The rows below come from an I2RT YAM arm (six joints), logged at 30 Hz.
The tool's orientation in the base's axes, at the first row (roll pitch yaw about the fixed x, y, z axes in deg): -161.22 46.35 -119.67
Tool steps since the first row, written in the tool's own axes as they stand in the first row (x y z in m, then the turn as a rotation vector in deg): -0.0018 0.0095 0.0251 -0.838 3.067 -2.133; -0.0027 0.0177 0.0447 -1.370 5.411 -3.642; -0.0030 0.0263 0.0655 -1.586 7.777 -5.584; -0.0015 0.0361 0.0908 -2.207 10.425 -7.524; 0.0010 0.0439 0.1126 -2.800 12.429 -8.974; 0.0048 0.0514 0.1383 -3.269 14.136 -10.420; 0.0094 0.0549 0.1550 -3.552 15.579 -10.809; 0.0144 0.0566 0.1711 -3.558 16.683 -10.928; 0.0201 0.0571 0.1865 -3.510 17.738 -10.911; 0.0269 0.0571 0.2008 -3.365 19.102 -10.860; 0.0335 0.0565 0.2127 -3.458 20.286 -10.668; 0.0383 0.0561 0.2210 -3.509 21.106 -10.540
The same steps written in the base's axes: 0.0094 0.0184 -0.0172 -3.203 1.631 1.319; 0.0161 0.0330 -0.0312 -5.613 2.865 2.169; 0.0230 0.0480 -0.0465 -8.415 3.736 3.069; 0.0312 0.0647 -0.0663 -11.276 5.040 4.197; 0.0383 0.0779 -0.0841 -13.388 6.108 5.129; 0.0476 0.0919 -0.1053 -15.330 6.905 6.034; 0.0539 0.0988 -0.1203 -16.495 7.873 6.172; 0.0609 0.1039 -0.1348 -17.347 8.566 6.009; 0.0682 0.1076 -0.1491 -18.099 9.252 5.728; 0.0747 0.1097 -0.1634 -19.082 10.103 5.287; 0.0802 0.1105 -0.1758 -19.769 11.037 4.966; 0.0840 0.1110 -0.1846 -20.252 11.674 4.737
